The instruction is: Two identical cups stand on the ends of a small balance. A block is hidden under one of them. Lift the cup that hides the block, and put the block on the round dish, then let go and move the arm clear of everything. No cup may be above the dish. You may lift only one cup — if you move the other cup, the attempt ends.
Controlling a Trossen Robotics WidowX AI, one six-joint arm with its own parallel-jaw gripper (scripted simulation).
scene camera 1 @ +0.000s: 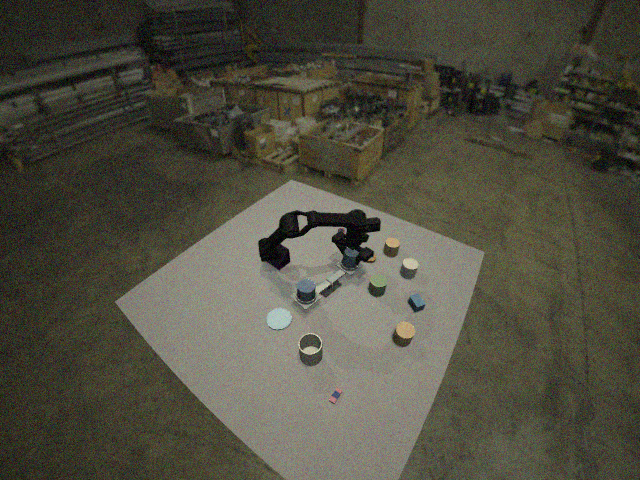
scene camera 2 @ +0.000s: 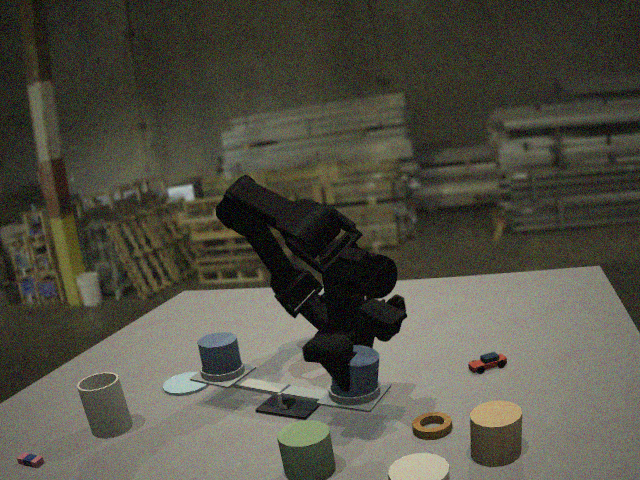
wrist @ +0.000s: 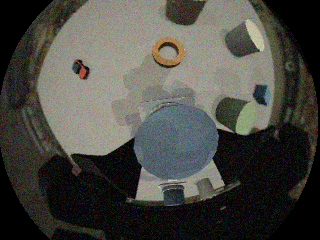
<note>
In view: the gripper (scene camera 2: 355, 380) and a tan cylinder (scene camera 2: 496, 427).
The gripper is seen too in the wrist view (wrist: 171, 130).
</note>
